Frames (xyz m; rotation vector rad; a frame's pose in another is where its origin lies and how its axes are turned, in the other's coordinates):
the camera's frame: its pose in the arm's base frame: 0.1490 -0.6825 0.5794 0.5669 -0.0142 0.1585
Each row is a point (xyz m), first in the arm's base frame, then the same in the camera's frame.
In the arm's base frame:
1: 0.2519 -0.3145 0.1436
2: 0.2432 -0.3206 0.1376
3: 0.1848 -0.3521 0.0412
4: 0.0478 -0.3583 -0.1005
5: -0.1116 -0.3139 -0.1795
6: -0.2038 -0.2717 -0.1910
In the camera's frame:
1: 0.1304 0.0577 -0.5618
2: 0.1205 0.0508 -0.5638
3: 0.0528 -0.0179 -0.6301
4: -0.0915 -0.0776 -0.7505
5: -0.2470 -0.0584 -0.8457
6: -0.3326 -0.0153 -0.8808

